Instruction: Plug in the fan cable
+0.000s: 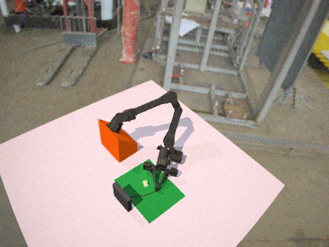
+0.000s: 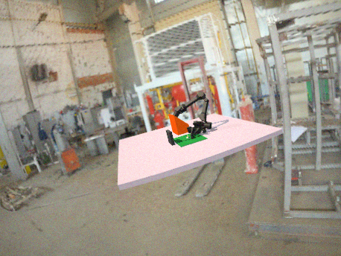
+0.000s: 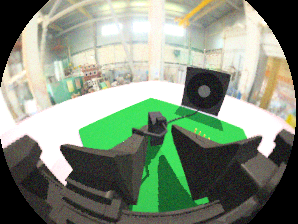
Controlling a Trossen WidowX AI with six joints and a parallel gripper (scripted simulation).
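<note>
Now: the dark plug 10 mm ahead of my gripper tip, 10 mm to the right of it and 10 mm below it. Round my gripper tip: green board: 20 mm behind, 40 mm to the right, 50 mm below; then black fan: 30 mm behind, 190 mm to the right, 20 mm above; then four-pin fan header: 50 mm behind, 40 mm to the right, 40 mm below.
</note>
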